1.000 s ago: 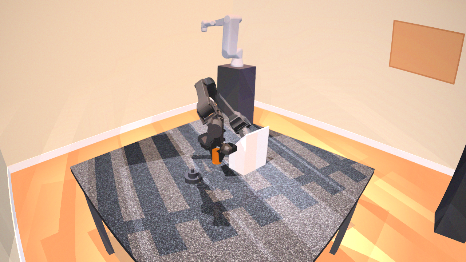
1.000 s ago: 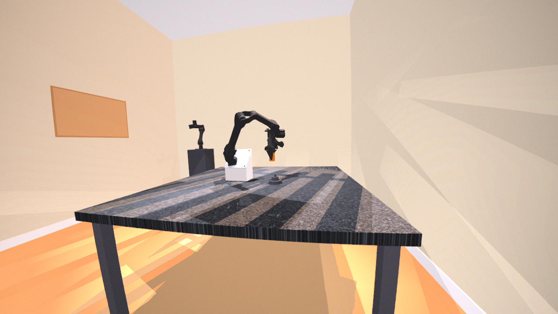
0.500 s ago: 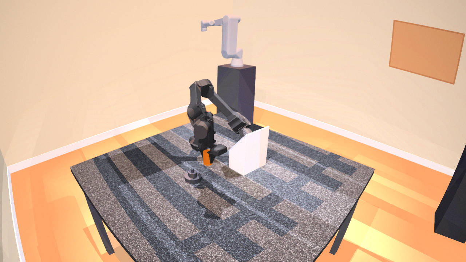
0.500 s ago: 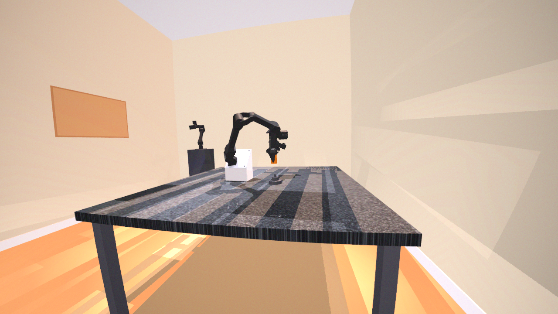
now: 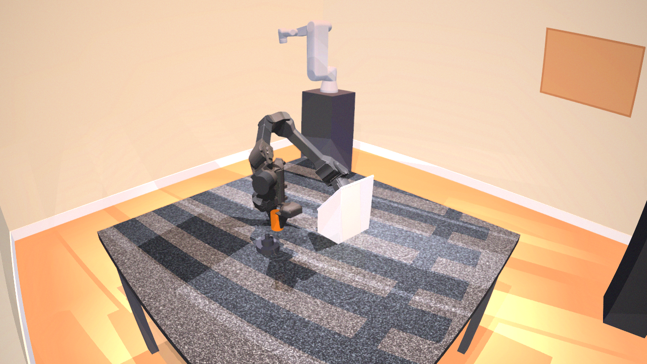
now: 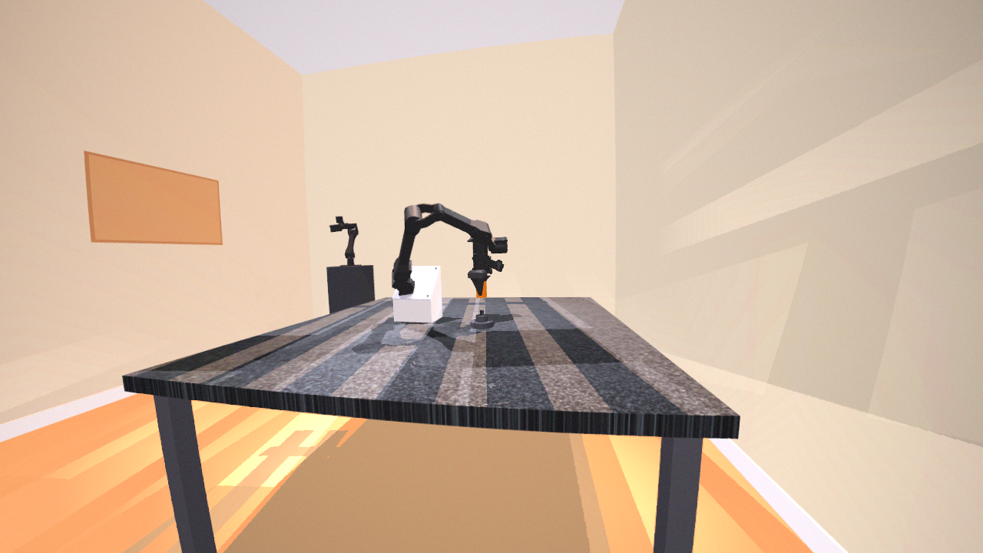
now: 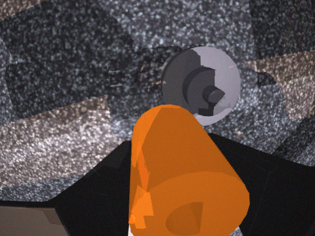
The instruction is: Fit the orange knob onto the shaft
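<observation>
The round pedestal lies 80 mm below my gripper tip, 50 mm to the right of it and 10 mm ahead of it. The rest, counted from my gripper tip: orange knob (20 mm above).
</observation>
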